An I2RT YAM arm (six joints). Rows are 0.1 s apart.
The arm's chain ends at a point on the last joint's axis. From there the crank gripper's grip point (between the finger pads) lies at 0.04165 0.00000 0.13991 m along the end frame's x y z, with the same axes.
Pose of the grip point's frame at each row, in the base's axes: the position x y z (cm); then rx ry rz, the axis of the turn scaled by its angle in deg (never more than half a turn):
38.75 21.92 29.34 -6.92 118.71 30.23
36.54 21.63 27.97 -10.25 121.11 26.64
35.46 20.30 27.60 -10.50 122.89 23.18
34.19 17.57 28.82 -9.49 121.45 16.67
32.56 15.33 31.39 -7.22 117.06 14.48
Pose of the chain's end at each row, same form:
29.89 15.61 39.07 -6.92 118.71 30.23
28.00 15.90 38.34 -10.25 121.11 26.64
27.02 15.26 38.39 -10.50 122.89 23.18
25.05 13.79 39.55 -9.49 121.45 16.67
22.44 12.00 41.37 -7.22 117.06 14.48

